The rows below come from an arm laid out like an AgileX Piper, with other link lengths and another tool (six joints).
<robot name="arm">
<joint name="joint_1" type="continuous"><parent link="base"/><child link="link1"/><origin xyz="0 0 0.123" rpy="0 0 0"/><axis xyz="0 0 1"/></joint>
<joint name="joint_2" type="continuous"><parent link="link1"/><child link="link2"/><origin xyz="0 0 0" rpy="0 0 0"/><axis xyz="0 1 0"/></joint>
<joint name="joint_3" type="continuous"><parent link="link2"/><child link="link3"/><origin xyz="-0.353 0 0.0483" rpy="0 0 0"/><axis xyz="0 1 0"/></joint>
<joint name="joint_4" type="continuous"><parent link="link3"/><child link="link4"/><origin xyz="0.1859 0 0.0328" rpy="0 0 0"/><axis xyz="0.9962 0 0.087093"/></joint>
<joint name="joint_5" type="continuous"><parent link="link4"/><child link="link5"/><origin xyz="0 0 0" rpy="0 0 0"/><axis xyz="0 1 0"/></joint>
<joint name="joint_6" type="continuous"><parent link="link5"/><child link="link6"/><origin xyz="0.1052 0 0.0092" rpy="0 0 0"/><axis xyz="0.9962 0 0.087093"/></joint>
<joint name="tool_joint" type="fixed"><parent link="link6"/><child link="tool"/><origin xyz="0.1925 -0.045 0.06" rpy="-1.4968 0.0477 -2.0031"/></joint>
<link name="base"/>
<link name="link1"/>
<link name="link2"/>
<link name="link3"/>
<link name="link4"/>
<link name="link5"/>
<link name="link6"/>
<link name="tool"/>
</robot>
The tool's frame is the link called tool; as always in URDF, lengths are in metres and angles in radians. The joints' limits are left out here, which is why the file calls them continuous.
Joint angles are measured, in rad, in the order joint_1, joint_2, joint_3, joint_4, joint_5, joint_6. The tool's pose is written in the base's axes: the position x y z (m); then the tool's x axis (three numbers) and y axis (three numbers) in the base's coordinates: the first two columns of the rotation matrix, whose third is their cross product. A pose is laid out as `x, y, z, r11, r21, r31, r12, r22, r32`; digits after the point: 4 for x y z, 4 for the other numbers.
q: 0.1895 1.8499 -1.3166 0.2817 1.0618 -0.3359
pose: 0.3811, 0.1125, 0.0856, 0.3292, -0.9218, 0.2046, -0.9256, -0.3579, -0.1229
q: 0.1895 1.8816 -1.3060 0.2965 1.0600 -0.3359
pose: 0.3760, 0.1150, 0.0712, 0.3309, -0.9252, 0.1859, -0.9326, -0.3507, -0.0854
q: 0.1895 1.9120 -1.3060 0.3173 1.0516 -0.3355
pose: 0.3763, 0.1195, 0.0605, 0.3236, -0.9315, 0.1661, -0.9388, -0.3380, -0.0660
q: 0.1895 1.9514 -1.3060 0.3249 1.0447 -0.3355
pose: 0.3756, 0.1207, 0.0457, 0.3236, -0.9332, 0.1561, -0.9424, -0.3326, -0.0344
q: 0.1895 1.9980 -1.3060 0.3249 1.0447 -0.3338
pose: 0.3716, 0.1199, 0.0275, 0.3291, -0.9324, 0.1494, -0.9435, -0.3311, 0.0121
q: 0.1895 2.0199 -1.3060 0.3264 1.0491 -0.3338
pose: 0.3681, 0.1198, 0.0190, 0.3332, -0.9319, 0.1435, -0.9428, -0.3313, 0.0376
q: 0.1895 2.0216 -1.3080 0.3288 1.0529 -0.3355
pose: 0.3675, 0.1206, 0.0188, 0.3348, -0.9318, 0.1403, -0.9422, -0.3326, 0.0400
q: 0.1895 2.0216 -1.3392 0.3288 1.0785 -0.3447
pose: 0.3721, 0.1236, 0.0244, 0.3481, -0.9275, 0.1365, -0.9372, -0.3474, 0.0297
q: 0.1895 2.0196 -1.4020 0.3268 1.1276 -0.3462
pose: 0.3813, 0.1279, 0.0366, 0.3605, -0.9232, 0.1331, -0.9319, -0.3625, 0.0100
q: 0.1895 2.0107 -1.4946 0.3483 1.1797 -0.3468
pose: 0.3995, 0.1399, 0.0596, 0.3602, -0.9256, 0.1161, -0.9289, -0.3673, -0.0465
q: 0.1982 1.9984 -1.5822 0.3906 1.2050 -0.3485
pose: 0.4202, 0.1603, 0.0875, 0.3563, -0.9303, 0.0876, -0.9219, -0.3653, -0.1295
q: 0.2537 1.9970 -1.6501 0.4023 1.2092 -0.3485
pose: 0.4304, 0.1919, 0.1066, 0.4004, -0.9122, 0.0868, -0.8911, -0.4097, -0.1951
